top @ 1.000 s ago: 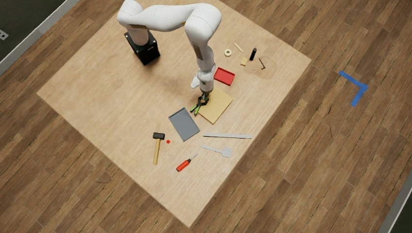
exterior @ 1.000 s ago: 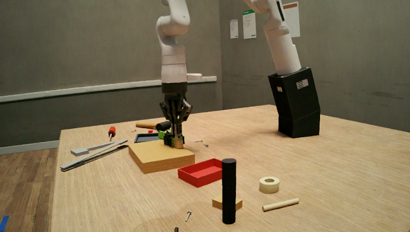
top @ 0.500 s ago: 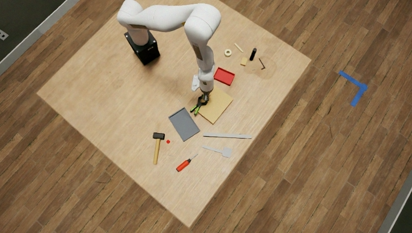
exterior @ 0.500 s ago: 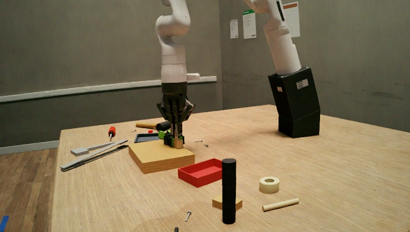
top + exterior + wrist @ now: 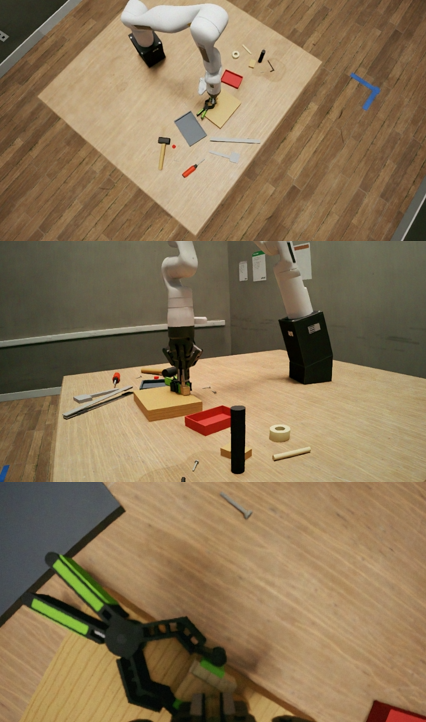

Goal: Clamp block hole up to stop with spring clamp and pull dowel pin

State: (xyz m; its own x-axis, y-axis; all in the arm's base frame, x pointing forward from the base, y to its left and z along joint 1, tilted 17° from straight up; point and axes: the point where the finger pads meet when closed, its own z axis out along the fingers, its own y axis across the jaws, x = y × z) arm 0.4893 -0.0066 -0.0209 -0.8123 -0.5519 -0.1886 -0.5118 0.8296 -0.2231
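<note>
The dowel pin is 20 mm below my hand. Also, from my hand: wooden block (50 mm below); tan bench board (60 mm below, 60 mm ahead, 10 mm to the right); red tray (180 mm to the left, 80 mm below).
</note>
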